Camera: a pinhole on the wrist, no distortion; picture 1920 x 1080 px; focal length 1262.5 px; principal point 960.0 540.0 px. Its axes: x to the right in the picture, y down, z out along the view. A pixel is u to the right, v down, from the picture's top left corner.
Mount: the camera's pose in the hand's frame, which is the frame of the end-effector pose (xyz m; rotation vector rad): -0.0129 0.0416 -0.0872 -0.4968 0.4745 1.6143
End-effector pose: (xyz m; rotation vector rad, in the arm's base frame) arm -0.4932 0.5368 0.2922 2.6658 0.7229 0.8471
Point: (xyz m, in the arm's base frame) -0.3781 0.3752 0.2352
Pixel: 824 591
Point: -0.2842 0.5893 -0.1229
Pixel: outside the picture
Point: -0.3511 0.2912 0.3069
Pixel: 1326 496
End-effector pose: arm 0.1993 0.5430 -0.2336 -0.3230 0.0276 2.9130
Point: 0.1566 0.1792 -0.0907
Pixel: 1442 625
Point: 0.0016 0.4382 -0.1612
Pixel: outside the picture
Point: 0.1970 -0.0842 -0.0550
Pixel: 1782 782
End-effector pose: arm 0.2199 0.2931 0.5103 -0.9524 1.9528 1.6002
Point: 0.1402 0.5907 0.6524
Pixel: 696 865
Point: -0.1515 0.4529 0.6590
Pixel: 1396 65
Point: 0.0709 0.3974 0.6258
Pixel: 1101 440
